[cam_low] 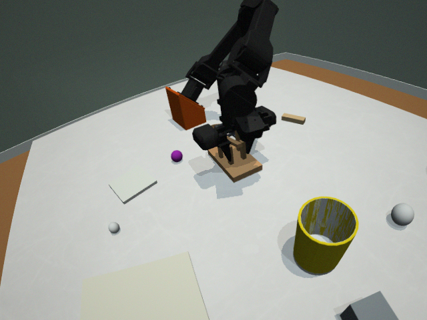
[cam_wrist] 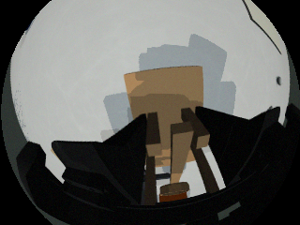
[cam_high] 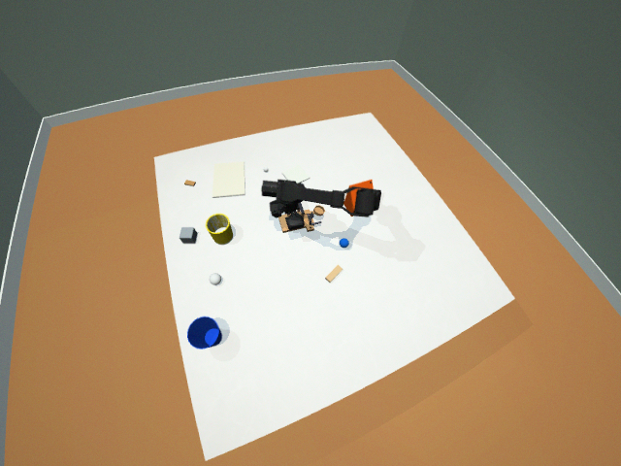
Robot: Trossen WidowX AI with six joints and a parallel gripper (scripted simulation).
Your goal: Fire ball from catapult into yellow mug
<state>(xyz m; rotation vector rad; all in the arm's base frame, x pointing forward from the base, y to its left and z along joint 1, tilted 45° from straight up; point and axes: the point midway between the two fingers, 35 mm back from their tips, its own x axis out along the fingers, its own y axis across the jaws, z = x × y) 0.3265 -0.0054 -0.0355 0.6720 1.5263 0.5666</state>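
Right now my gripper tip is 130 mm past the purple ball, 110 mm to the left of it and 20 mm above it. Also, from my gripper tip: wooden catapult: 70 mm behind, 30 mm to the left, 20 mm above; then blue ball: 170 mm to the left, 170 mm behind, 10 mm below; then thin plate: 250 mm to the right, 120 mm behind, 30 mm below.
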